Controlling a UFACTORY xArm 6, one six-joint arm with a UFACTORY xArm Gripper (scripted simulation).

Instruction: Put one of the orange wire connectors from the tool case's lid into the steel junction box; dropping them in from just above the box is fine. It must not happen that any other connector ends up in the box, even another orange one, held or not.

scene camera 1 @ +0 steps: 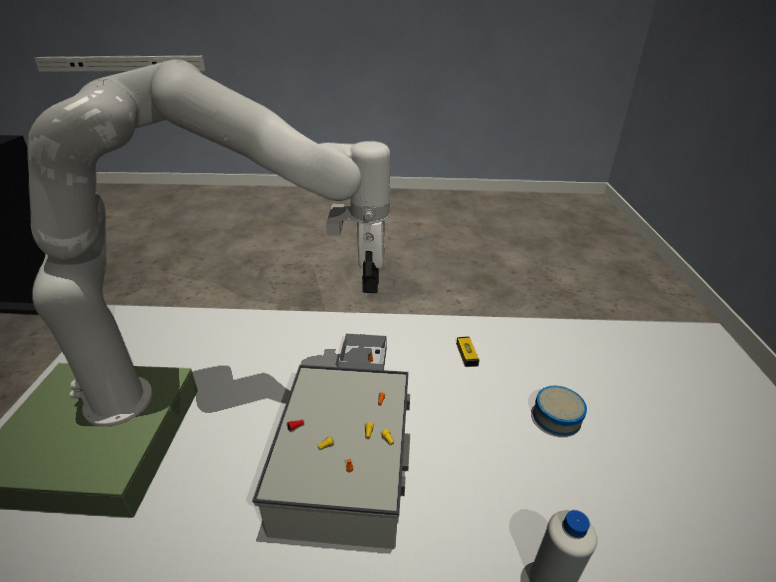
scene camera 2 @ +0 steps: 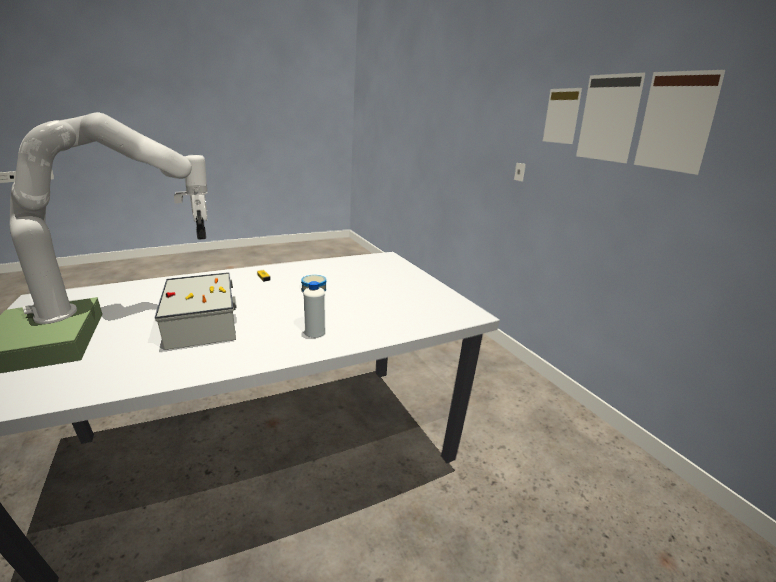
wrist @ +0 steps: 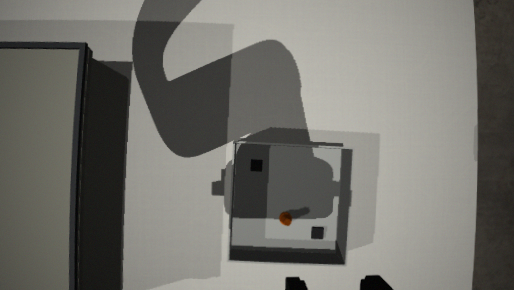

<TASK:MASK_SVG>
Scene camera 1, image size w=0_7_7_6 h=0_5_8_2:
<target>my gripper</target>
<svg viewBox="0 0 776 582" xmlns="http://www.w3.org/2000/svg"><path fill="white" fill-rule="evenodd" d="M390 213L386 218L380 220L358 219L357 221L359 267L363 267L363 293L378 292L379 268L383 268L385 254L385 236L383 238L383 235L385 235L385 220L389 218Z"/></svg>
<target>grey tool case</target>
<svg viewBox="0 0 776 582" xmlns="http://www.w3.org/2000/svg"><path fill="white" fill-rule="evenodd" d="M299 365L252 500L255 506L259 506L266 536L269 538L394 549L396 547L397 526L395 531L395 525L397 524L397 519L395 518L399 517L400 497L405 496L406 477L402 476L402 471L408 471L410 434L405 433L406 410L410 410L410 394L407 394L409 372ZM347 459L351 459L353 465L352 472L346 470ZM331 436L334 444L320 449L319 444L326 437ZM383 430L389 429L394 443L389 444L382 436ZM368 422L374 424L370 438L365 437L365 425ZM303 419L304 425L291 431L288 430L287 422ZM379 393L385 393L385 398L383 399L382 404L378 404Z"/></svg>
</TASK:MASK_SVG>
